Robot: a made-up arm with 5 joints.
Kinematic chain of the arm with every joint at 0, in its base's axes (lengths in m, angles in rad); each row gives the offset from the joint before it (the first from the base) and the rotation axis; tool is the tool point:
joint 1: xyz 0 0 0.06 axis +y
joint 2: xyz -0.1 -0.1 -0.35 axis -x
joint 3: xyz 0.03 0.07 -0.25 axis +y
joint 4: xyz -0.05 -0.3 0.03 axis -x
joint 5: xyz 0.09 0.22 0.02 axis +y
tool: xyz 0.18 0 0.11
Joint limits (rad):
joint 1: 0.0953..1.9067
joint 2: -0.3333..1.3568
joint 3: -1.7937..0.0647
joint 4: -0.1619..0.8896
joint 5: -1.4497..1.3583
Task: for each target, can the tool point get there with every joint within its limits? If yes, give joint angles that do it. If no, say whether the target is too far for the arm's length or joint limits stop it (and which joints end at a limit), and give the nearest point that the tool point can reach.
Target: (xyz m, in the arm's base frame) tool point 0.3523 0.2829 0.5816
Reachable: no: joint limits stop it (at a limit: joint 1, joint 2, joint 4) | nearest point -0.2053 -0.1164 0.3956 | short by 0.711 m
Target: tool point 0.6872 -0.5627 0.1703
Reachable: no: joint limits stop it (at a limit: joint 1, joint 2, joint 4, joint 5) | nearest point 0.1971 -0.4200 -0.1803 | short by 0.619 m
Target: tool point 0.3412 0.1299 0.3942
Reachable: no: joint limits stop it (at a limit: joint 1, joint 2, joint 4) | nearest point -0.2094 -0.1020 0.3723 | short by 0.598 m
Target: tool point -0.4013 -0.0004 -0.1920
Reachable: yes | joints 0.9557 -0.1483 -0.4495 0.6279 -0.7872
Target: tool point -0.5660 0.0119 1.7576
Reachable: no: too far | nearest point -0.5059 -0.0534 0.6121 | short by 1.149 m
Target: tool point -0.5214 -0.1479 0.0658
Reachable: yes | joints 1.4297 0.7943 -1.1721 0.7427 -0.7902
